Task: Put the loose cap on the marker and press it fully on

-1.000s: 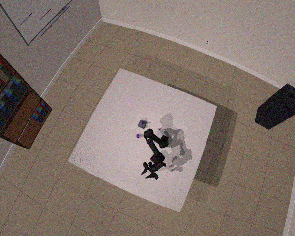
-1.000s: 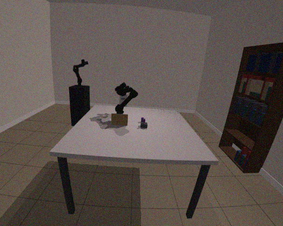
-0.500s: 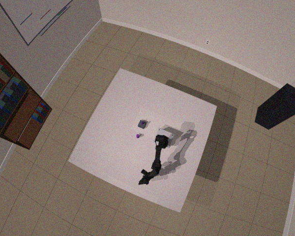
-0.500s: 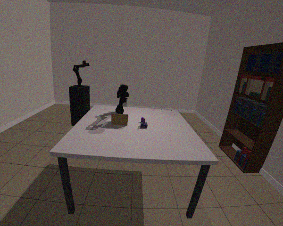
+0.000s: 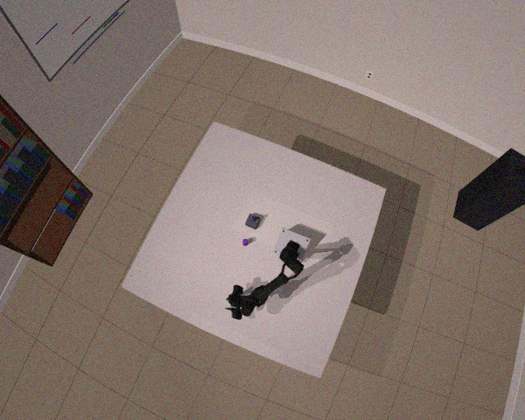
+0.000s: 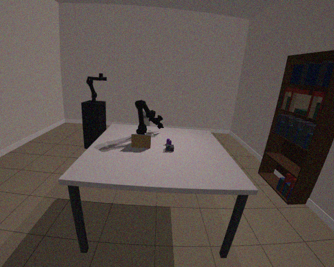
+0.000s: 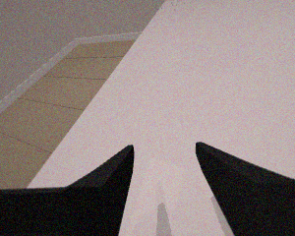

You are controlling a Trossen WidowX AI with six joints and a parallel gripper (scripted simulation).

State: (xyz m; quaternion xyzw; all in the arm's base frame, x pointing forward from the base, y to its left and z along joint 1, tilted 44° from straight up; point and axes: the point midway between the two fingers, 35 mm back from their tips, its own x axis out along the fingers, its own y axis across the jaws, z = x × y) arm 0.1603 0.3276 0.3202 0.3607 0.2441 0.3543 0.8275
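Now: the purple cap 8 cm ahead of my gripper tip, 38 cm to the right of it and 4 cm below it. From my gripper tip the other things lie so: holder block: 10 cm ahead, 52 cm to the right, 4 cm below.
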